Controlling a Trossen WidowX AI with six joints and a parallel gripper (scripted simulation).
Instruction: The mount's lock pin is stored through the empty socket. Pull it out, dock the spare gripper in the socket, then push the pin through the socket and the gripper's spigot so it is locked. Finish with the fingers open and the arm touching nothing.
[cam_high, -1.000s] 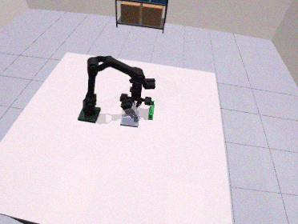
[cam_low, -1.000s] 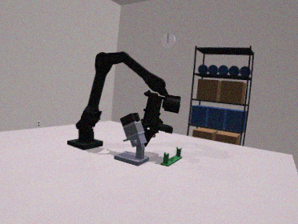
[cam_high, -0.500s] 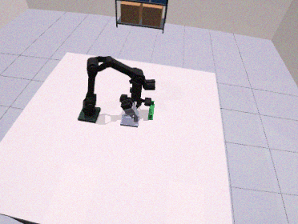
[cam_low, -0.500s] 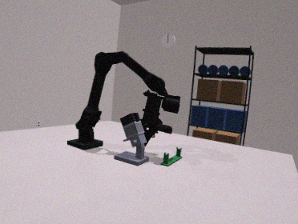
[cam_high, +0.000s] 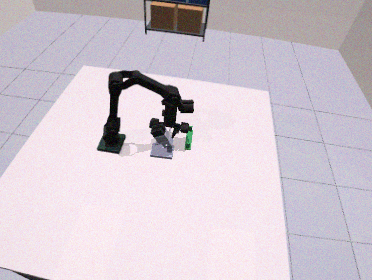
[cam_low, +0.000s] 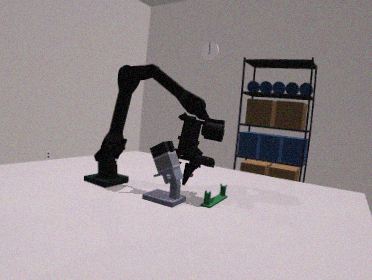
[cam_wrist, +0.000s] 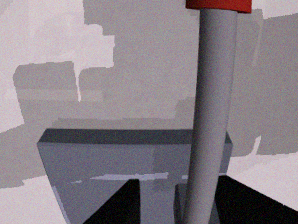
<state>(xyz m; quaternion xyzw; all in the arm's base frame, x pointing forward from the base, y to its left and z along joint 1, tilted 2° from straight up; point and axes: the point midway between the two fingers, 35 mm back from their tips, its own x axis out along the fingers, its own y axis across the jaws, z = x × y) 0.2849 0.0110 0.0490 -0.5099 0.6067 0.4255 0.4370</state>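
My gripper tip is 20 mm past the grey mount and 40 mm to the left of it. The rest, counted from my gripper tip: spare gripper: 30 mm behind, 40 mm to the right, 70 mm above; green cradle: 110 mm ahead, 50 mm to the left, 20 mm below.
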